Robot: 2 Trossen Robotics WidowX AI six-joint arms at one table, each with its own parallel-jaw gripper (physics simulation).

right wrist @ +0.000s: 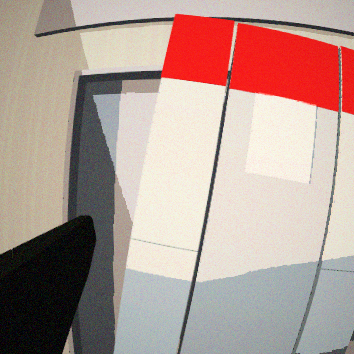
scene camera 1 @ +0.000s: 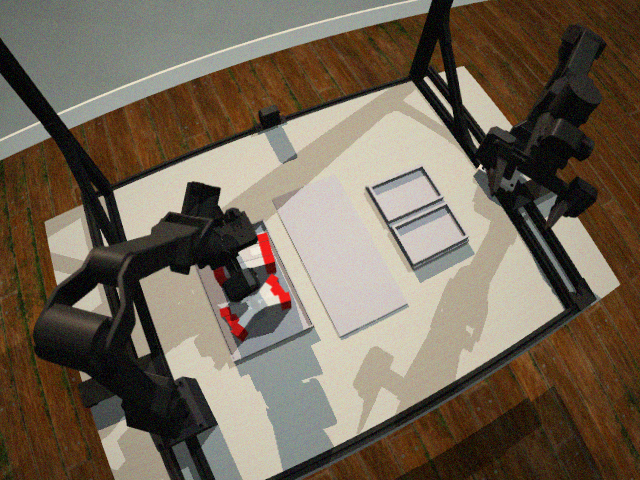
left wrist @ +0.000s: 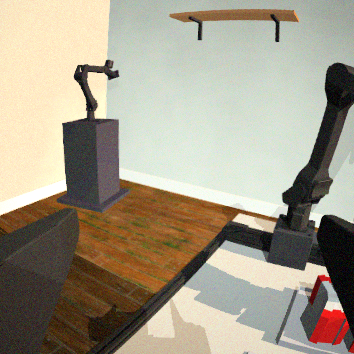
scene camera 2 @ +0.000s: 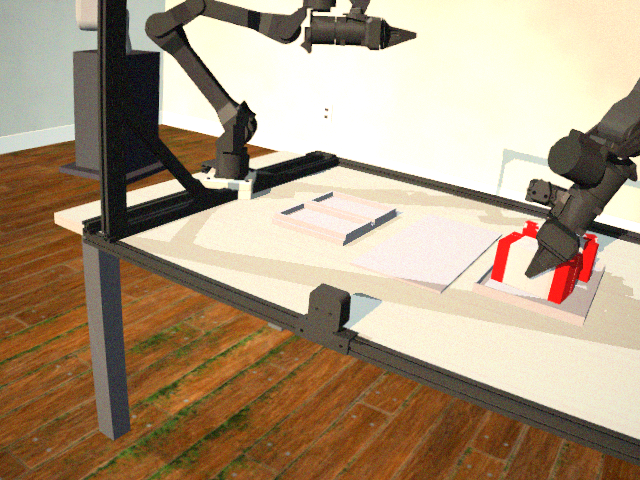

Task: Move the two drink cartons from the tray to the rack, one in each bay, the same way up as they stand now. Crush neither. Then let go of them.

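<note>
Two white drink cartons with red ends are in the grey tray at the left of scene camera 1. One carton is at the back of the tray. The other carton lies askew in front of it. A carton also shows in scene camera 2 and in the left wrist view. My right gripper is open and low over the back carton, with one finger beside its left side. My left gripper is open and empty, high at the table's far side. The two-bay rack is empty.
A flat white sheet lies between the tray and the rack. Black frame posts stand at the table corners. A small black block sits on the table's edge rail.
</note>
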